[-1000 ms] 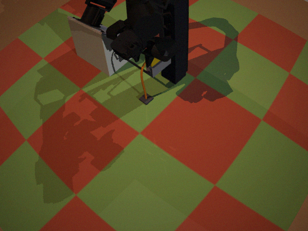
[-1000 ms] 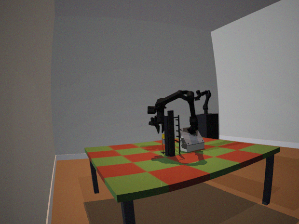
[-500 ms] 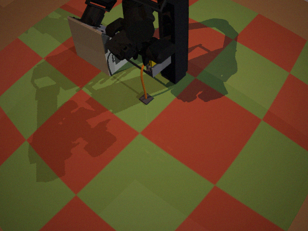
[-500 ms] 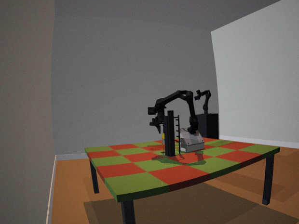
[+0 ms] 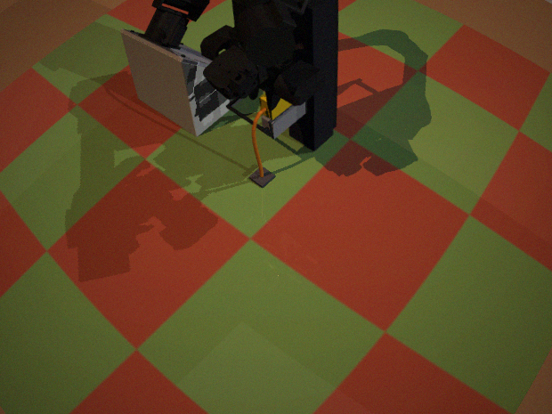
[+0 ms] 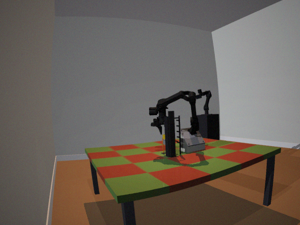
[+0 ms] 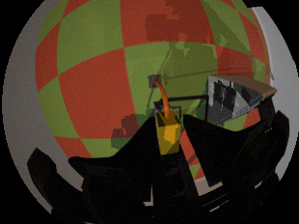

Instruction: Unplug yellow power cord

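Right now the yellow plug is 5 cm to the left of my gripper tip and 1 cm below it. Round my gripper tip: dark anchor (1 cm to the right, 16 cm below).
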